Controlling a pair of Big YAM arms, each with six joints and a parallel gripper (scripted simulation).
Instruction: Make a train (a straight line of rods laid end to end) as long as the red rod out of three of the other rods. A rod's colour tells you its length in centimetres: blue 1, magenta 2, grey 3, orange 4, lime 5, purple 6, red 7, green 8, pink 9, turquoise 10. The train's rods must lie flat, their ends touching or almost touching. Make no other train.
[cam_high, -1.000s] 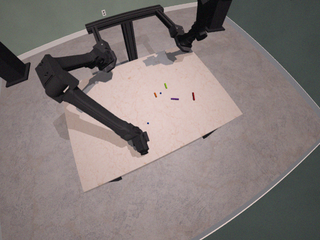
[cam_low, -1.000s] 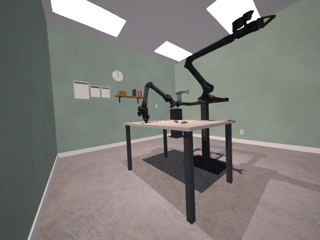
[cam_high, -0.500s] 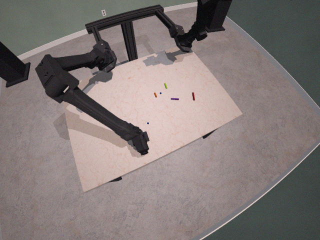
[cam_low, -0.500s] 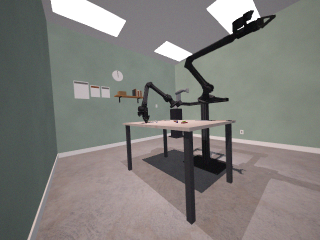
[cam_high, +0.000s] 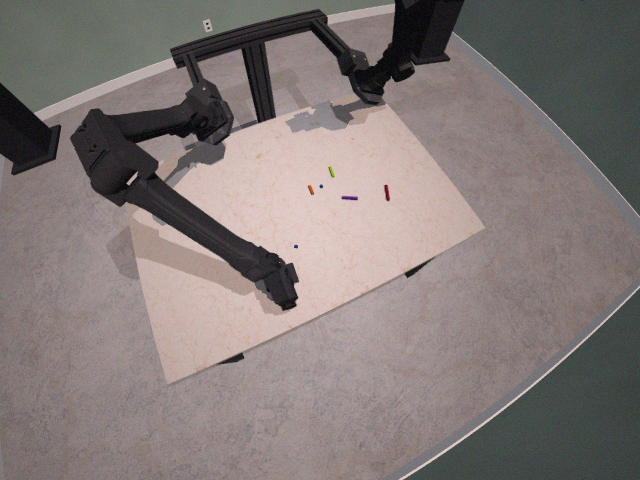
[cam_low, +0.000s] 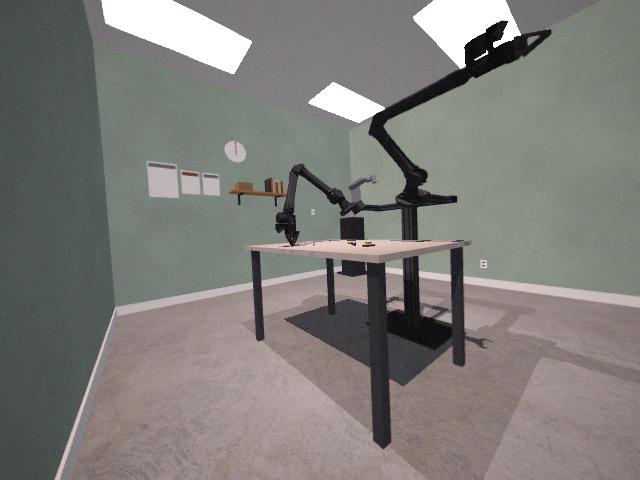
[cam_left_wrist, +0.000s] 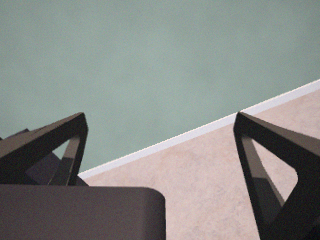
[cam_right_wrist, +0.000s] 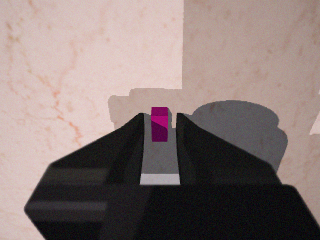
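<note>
The magenta rod is right at my right hand. Round my right hand: purple rod: 240 mm behind, 340 mm to the left; orange rod: 320 mm behind, 210 mm to the left; lime rod: 380 mm behind, 320 mm to the left.
</note>
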